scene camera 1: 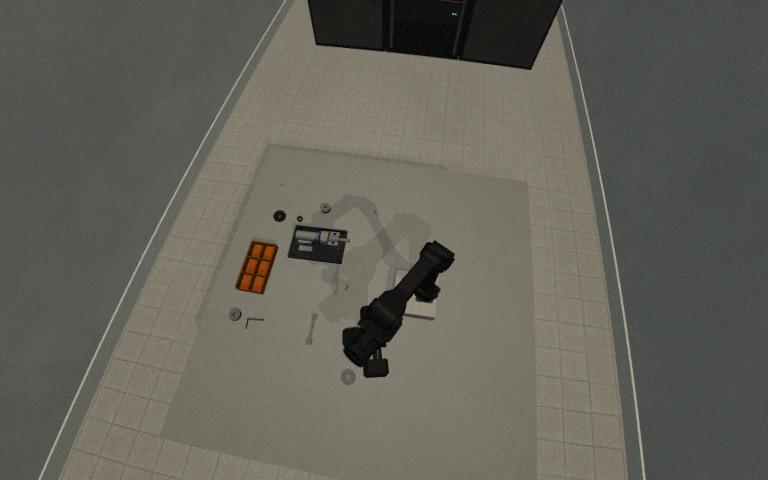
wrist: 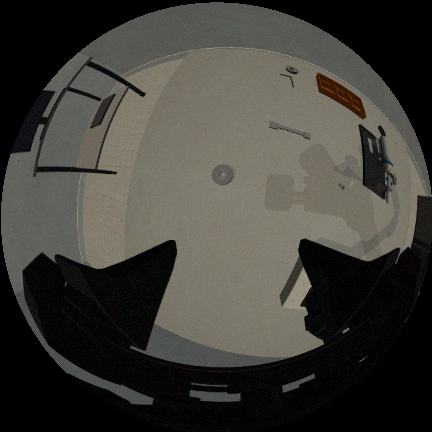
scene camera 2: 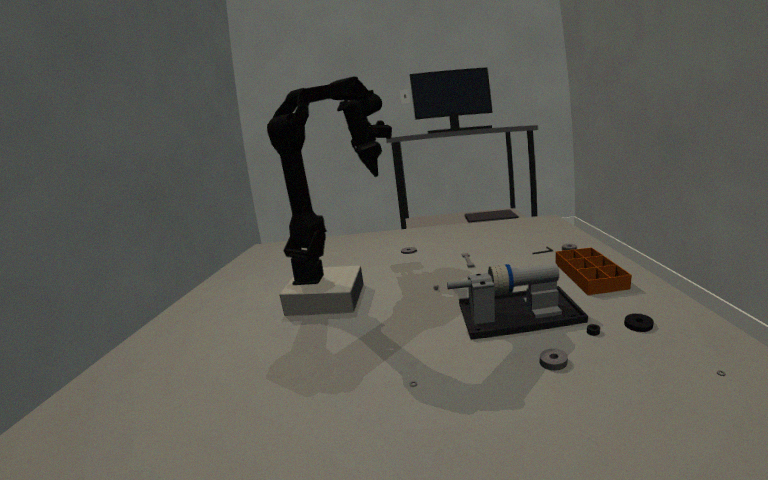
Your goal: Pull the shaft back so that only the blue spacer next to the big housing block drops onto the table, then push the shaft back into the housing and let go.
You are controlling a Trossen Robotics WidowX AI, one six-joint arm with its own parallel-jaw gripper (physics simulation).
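Frame: origin at the arm's base, x ahead, y left, z up, level; millimetres.
Where they show: gripper, fingertip midpoint: (wrist: 240, 246) (scene camera 2: 373, 172); arm's base, origin of the base link: (scene camera 1: 424, 294) (wrist: 313, 297) (scene camera 2: 308, 279).
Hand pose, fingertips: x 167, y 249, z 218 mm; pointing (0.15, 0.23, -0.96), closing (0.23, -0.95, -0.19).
Things, the pixels of their top centre, and the offset from my fingertips. "spot": a spot on its surface instead.
- shaft, surface spot: (scene camera 2: 457, 284) (scene camera 1: 345, 238) spot: 173 mm ahead, 424 mm right, 191 mm down
- blue spacer, middle of its top: (scene camera 2: 502, 265) (wrist: 391, 167) (scene camera 1: 322, 234) 263 mm ahead, 416 mm right, 167 mm down
- orange six-compartment tray, middle of its top: (scene camera 2: 590, 262) (wrist: 343, 92) (scene camera 1: 255, 265) 523 mm ahead, 273 mm right, 239 mm down
- flat grey ring, middle of its top: (wrist: 221, 174) (scene camera 2: 408, 249) (scene camera 1: 348, 377) 72 mm ahead, 86 mm left, 267 mm down
- wrench, middle of its top: (wrist: 290, 128) (scene camera 2: 467, 258) (scene camera 1: 311, 328) 243 mm ahead, 64 mm right, 266 mm down
- hex key, middle of its top: (scene camera 1: 254, 323) 469 mm ahead, 49 mm right, 270 mm down
The shaft (scene camera 1: 346, 240) (scene camera 2: 457, 284) is a grey rod sticking out of the smaller upright block (scene camera 2: 481, 300) on the black fixture plate (scene camera 1: 317, 254) (scene camera 2: 518, 324) (wrist: 371, 165). Beyond that block, pale spacers (scene camera 2: 498, 279) and the blue spacer (scene camera 1: 320, 237) (scene camera 2: 509, 277) (wrist: 388, 163) sit in line with the shaft. The blue spacer is next to the big grey cylindrical housing (scene camera 1: 306, 235) (scene camera 2: 535, 274). My gripper (scene camera 2: 374, 171) (wrist: 240, 246) is open and empty, high above the table and well away from the fixture, with its fingers spread in the wrist view.
An orange six-compartment tray (scene camera 1: 242, 290) (scene camera 2: 608, 285) (wrist: 341, 95) stands beyond the fixture. A flat grey ring (scene camera 1: 347, 376) (scene camera 2: 408, 250) (wrist: 222, 183), a wrench (scene camera 1: 311, 328) (wrist: 290, 130) and a hex key (scene camera 1: 254, 319) lie on the table. Several rings lie around the fixture.
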